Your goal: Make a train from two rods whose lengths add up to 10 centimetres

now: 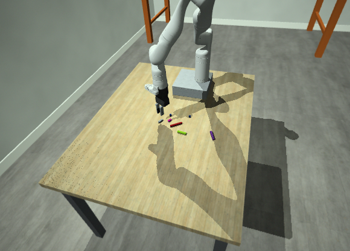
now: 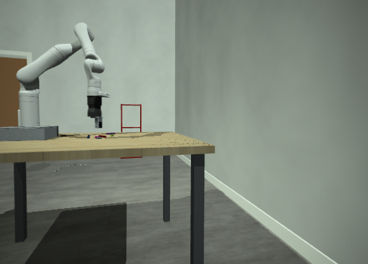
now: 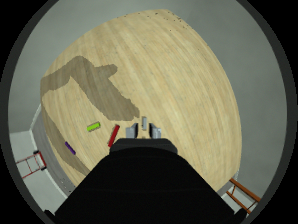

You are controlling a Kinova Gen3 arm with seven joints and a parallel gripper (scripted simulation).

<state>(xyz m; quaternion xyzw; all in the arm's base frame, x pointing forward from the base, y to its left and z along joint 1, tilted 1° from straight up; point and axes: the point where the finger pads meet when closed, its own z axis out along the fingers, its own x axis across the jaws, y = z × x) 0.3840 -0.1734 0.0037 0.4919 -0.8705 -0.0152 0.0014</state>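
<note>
The grey rod lies 7 cm below my hand. From my hand the other things lie so: lime rod (14 cm to the left, 7 cm below, 7 cm ahead); then magenta rod (7 cm below, 5 cm to the left, 1 cm behind); then red rod (9 cm to the left, 7 cm below, 1 cm ahead).
</note>
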